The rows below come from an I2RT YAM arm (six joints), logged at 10 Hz.
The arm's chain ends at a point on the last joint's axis. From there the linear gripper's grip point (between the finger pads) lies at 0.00 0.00 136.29 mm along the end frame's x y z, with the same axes.
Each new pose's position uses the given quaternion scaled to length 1; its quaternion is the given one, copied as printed.
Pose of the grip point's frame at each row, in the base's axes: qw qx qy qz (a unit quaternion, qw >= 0); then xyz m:
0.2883, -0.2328, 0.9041, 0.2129, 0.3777, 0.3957, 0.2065
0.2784, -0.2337, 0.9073, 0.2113, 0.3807, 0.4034, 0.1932
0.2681, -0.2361, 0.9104, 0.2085, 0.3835, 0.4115, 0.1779
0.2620, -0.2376, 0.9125, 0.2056, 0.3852, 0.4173, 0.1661
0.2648, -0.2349, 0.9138, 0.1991, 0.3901, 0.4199, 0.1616
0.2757, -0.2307, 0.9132, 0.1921, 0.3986, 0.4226, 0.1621
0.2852, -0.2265, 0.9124, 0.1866, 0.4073, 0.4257, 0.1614
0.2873, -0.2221, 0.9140, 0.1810, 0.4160, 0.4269, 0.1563
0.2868, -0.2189, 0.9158, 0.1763, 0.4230, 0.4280, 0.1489
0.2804, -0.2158, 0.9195, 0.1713, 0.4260, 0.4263, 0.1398
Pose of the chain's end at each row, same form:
0.2883, -0.2328, 0.9041, 0.2129, 0.3202, 0.3249, 0.3078
0.2784, -0.2337, 0.9073, 0.2113, 0.3253, 0.3334, 0.2962
0.2681, -0.2361, 0.9104, 0.2085, 0.3304, 0.3425, 0.2827
0.2620, -0.2376, 0.9125, 0.2056, 0.3333, 0.3492, 0.2722
0.2648, -0.2349, 0.9138, 0.1991, 0.3369, 0.3534, 0.2680
0.2757, -0.2307, 0.9132, 0.1921, 0.3421, 0.3574, 0.2676
0.2852, -0.2265, 0.9124, 0.1866, 0.3479, 0.3617, 0.2660
0.2873, -0.2221, 0.9140, 0.1810, 0.3554, 0.3644, 0.2612
0.2868, -0.2189, 0.9158, 0.1763, 0.3619, 0.3669, 0.2543
0.2804, -0.2158, 0.9195, 0.1713, 0.3658, 0.3669, 0.2467

